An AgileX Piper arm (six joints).
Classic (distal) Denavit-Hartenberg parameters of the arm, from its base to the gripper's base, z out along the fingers. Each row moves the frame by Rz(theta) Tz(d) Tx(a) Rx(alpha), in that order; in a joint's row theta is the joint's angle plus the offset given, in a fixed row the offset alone. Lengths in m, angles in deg.
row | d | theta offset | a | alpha
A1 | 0.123 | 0 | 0 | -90
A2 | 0 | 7.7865 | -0.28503 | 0
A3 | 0 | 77.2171 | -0.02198 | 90
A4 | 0.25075 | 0 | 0 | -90
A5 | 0 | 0 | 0 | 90
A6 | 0.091 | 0 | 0 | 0
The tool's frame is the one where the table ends.
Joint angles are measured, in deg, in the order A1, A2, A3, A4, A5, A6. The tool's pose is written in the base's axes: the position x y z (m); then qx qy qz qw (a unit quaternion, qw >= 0). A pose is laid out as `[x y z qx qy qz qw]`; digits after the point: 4 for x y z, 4 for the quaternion.
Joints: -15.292 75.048 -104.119 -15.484 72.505 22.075
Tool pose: [0.2151 -0.0828 0.5105 0.3042 0.8390 -0.1076 0.4381]
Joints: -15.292 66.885 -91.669 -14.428 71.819 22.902
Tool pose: [0.1849 -0.0729 0.4829 0.3086 0.8524 -0.0979 0.4106]
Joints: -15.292 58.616 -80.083 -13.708 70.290 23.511
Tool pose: [0.1539 -0.0631 0.4548 0.3100 0.8591 -0.0909 0.3969]
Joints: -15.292 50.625 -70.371 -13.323 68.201 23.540
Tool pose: [0.1244 -0.0542 0.4302 0.3061 0.8596 -0.0874 0.3997]
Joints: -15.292 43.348 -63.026 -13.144 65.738 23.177
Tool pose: [0.0987 -0.0466 0.4118 0.2983 0.8536 -0.0859 0.4184]
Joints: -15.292 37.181 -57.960 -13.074 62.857 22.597
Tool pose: [0.0784 -0.0404 0.4003 0.2875 0.8417 -0.0854 0.4490]
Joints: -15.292 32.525 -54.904 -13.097 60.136 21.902
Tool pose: [0.0636 -0.0359 0.3948 0.2758 0.8273 -0.0864 0.4817]
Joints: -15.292 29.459 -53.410 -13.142 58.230 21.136
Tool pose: [0.0535 -0.0329 0.3934 0.2653 0.8151 -0.0887 0.5073]
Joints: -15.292 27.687 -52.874 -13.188 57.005 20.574
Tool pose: [0.0473 -0.0310 0.3942 0.2579 0.8059 -0.0907 0.5251]
